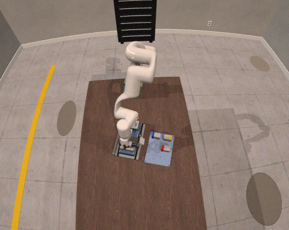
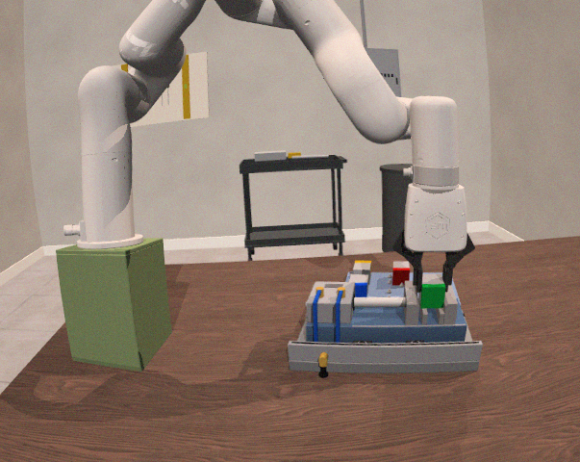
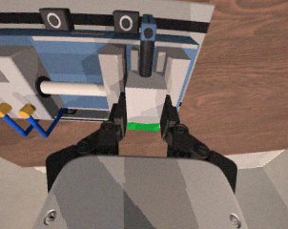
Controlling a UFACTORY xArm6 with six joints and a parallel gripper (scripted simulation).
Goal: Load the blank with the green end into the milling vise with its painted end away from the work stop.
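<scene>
The green-ended blank is 2 cm below my hand. The rest, counted from my hand: fixed jaw 3 cm ahead, 1 cm to the right, 4 cm below; then moving jaw 3 cm behind, 1 cm to the left, 4 cm below; then dark work stop rod 2 cm ahead, 4 cm to the left, 3 cm below.
</scene>
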